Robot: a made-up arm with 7 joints.
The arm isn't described. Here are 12 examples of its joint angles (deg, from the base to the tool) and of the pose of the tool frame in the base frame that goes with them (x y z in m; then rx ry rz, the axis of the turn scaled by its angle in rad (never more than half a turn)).
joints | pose
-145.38 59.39 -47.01 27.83 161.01 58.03 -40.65 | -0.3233 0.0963 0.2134 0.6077 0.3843 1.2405
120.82 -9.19 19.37 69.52 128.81 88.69 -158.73 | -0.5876 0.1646 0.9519 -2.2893 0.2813 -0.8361
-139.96 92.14 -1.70 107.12 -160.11 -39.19 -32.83 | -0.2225 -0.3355 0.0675 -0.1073 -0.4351 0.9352
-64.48 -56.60 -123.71 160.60 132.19 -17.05 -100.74 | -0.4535 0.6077 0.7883 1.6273 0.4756 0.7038
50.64 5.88 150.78 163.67 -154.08 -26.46 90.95 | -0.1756 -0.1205 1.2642 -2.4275 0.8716 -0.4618
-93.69 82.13 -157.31 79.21 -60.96 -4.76 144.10 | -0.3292 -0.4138 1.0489 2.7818 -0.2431 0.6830
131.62 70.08 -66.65 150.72 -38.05 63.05 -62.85 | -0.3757 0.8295 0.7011 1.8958 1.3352 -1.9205
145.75 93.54 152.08 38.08 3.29 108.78 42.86 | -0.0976 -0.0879 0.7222 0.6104 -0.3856 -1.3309
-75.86 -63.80 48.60 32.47 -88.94 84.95 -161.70 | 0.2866 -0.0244 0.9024 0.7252 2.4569 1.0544
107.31 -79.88 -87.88 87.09 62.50 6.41 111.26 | 0.5994 -0.2092 0.5202 -1.3207 -1.5126 1.6285
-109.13 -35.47 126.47 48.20 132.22 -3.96 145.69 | 0.3695 0.0540 0.4345 -0.7612 -0.0917 1.8445
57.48 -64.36 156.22 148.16 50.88 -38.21 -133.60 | -0.5763 -0.4374 0.7778 -1.6945 1.2918 -0.5877
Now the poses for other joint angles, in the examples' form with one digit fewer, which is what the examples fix.
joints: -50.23 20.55 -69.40 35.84 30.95 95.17 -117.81
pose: 0.006 -0.215 0.452 0.842 -0.684 -0.460
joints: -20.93 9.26 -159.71 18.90 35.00 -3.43 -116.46
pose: -0.324 0.116 0.585 -0.387 0.471 -1.682
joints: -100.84 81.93 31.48 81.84 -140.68 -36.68 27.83
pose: 0.332 -0.369 0.321 0.223 -1.032 0.403
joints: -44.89 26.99 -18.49 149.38 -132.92 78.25 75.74
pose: 0.380 -0.415 1.274 2.746 0.856 1.044
